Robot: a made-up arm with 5 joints. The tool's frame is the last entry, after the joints. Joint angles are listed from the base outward. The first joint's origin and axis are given. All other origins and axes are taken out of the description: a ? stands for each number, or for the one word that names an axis. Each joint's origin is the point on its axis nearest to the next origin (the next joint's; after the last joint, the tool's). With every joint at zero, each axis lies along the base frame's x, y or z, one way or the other. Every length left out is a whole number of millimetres.
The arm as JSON. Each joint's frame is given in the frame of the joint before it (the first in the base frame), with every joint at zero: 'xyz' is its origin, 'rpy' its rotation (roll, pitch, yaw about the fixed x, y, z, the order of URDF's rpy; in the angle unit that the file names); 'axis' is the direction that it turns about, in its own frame. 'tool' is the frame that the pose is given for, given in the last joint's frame.
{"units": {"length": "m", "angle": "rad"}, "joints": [
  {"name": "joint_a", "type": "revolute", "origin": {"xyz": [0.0, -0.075, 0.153], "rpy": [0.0, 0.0, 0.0]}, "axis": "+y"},
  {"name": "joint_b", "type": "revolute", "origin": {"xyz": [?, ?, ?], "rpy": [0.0, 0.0, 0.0]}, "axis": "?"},
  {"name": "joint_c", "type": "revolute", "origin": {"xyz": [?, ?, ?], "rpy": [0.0, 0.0, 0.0]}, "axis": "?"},
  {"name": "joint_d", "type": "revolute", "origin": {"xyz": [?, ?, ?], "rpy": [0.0, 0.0, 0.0]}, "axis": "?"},
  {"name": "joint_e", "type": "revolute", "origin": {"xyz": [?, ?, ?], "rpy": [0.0, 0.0, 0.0]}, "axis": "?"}
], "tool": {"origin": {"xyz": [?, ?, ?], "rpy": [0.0, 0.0, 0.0]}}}
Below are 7 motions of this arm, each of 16 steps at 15 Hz.
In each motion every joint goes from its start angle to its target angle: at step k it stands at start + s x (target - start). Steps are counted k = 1, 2, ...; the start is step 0. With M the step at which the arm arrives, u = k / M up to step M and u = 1 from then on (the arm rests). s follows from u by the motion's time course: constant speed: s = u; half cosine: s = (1 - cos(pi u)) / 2; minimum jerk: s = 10 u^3 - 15 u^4 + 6 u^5.
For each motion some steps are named. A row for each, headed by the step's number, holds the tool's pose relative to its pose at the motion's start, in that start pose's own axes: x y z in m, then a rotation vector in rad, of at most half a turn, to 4 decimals.
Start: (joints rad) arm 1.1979 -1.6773 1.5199 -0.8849 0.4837
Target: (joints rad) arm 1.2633 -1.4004 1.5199 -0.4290 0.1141
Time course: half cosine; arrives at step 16
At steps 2, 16:
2: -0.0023 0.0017 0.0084 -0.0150 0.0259 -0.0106
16: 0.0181 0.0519 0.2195 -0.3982 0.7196 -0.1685

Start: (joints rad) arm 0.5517 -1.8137 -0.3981 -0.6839 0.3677
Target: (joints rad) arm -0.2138 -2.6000 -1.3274 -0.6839 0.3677
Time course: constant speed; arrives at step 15
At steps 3, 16:
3: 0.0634 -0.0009 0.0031 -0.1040 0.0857 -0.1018
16: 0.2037 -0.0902 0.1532 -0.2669 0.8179 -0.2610

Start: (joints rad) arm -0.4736 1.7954 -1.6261 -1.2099 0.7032
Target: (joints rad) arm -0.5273 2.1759 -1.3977 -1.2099 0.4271
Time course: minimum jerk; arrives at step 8
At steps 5, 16:
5: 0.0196 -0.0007 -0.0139 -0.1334 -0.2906 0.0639
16: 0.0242 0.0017 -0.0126 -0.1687 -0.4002 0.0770

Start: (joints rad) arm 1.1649 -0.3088 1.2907 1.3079 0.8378
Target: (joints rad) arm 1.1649 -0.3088 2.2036 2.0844 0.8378
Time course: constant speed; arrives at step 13
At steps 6, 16:
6: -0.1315 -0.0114 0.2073 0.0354 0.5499 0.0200
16: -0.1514 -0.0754 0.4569 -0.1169 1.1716 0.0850

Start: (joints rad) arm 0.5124 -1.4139 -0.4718 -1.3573 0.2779
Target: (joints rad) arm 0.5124 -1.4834 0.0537 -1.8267 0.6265
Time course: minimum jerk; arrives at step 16
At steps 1, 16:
1: 0.0005 0.0003 -0.0003 0.0009 -0.0013 -0.0009
16: 0.2715 0.0425 -0.1183 0.2541 -0.6315 -0.2819

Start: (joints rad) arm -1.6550 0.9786 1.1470 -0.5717 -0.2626
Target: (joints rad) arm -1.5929 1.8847 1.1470 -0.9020 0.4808
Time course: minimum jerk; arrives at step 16
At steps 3, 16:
3: -0.0057 -0.0059 0.0126 0.0475 0.0211 0.0182
16: -0.0126 -0.1586 0.2966 1.0104 0.5459 0.1738

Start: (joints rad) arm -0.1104 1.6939 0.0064 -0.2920 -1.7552
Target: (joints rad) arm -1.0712 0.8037 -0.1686 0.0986 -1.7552
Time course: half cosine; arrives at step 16
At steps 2, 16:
2: 0.0121 0.0092 0.0181 -0.0508 0.0167 0.0221
16: 0.3572 0.4935 0.1474 -1.1773 0.7155 0.2100

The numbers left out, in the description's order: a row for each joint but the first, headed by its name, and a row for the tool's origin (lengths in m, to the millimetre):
joint_b: xyz 0.11 0.0 0.054, axis +z
joint_c: xyz -0.098 0.133 0.0, axis +x
joint_d: xyz 0.0 0.363 0.045, axis +y
joint_e: xyz -0.262 0.0 0.027, axis +x
tool: xyz 0.0 -0.037 -0.077

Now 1 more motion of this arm.
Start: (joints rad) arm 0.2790 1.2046 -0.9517 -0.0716 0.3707
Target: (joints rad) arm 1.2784 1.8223 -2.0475 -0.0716 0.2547
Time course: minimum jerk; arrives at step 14
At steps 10, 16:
10: -0.0592 -0.1833 -0.1783 -0.1442 -0.3880 0.2979
16: -0.0361 -0.1760 -0.2162 -0.1614 -0.4795 0.2577

